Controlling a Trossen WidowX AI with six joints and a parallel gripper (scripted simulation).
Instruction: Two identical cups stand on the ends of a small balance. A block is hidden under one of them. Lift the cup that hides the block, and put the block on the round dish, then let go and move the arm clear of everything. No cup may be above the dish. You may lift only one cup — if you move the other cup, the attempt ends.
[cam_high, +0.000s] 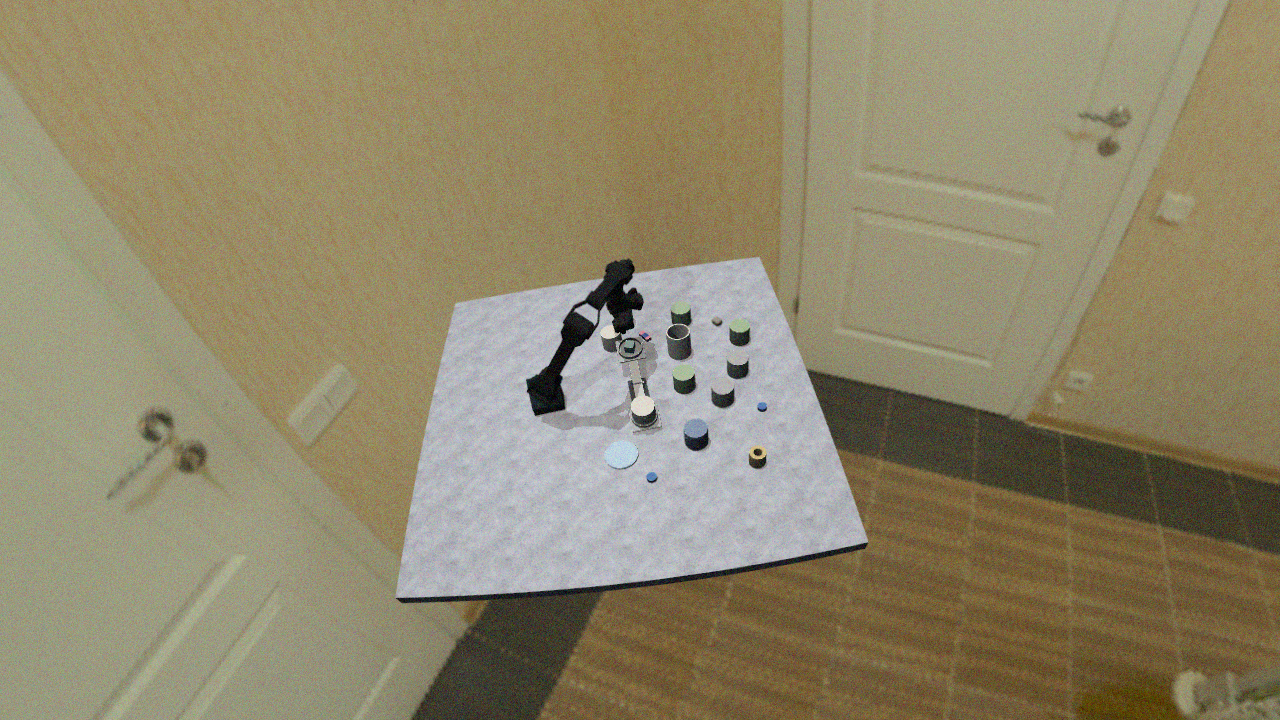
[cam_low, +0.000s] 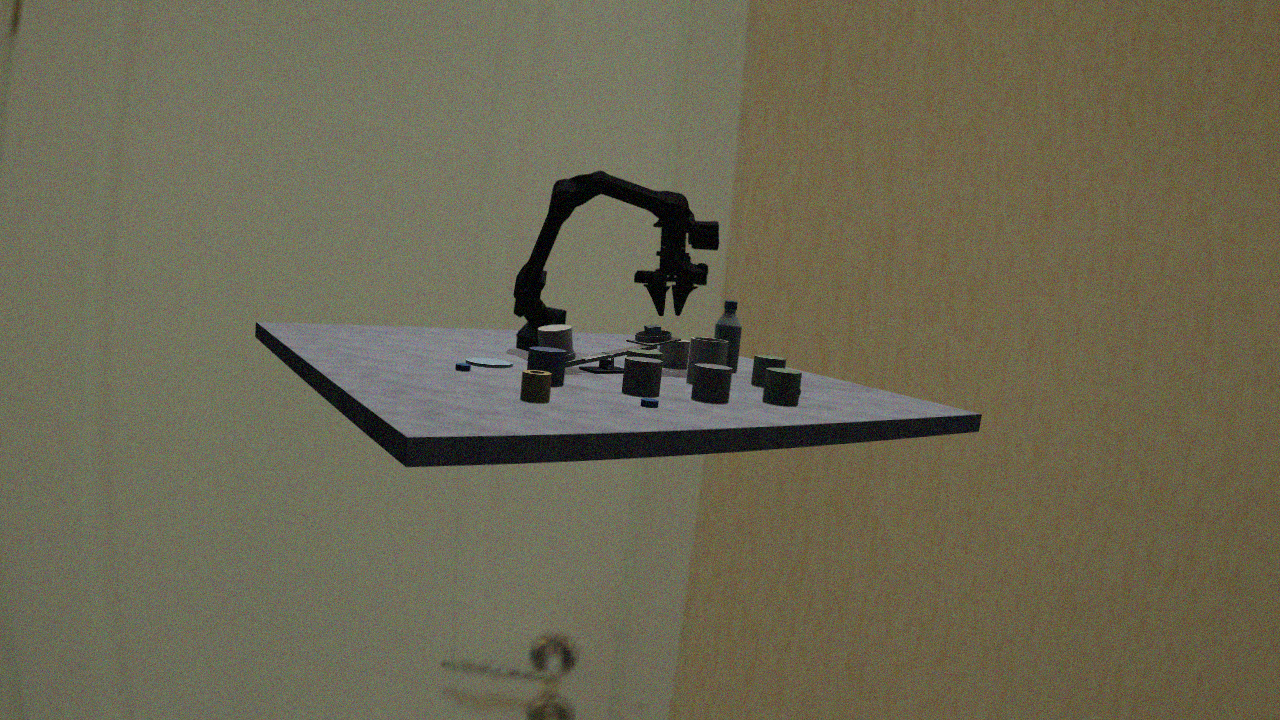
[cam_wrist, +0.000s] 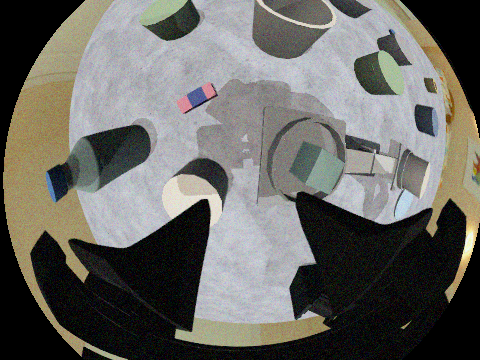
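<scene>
Right now the greenish block is 50 mm to the right of my gripper tip, 40 mm below it and 20 mm ahead of it. Round my gripper tip: balance beam 170 mm to the right, 90 mm below, 40 mm ahead; then pale blue round dish 420 mm to the right, 120 mm below, 30 mm behind.
</scene>
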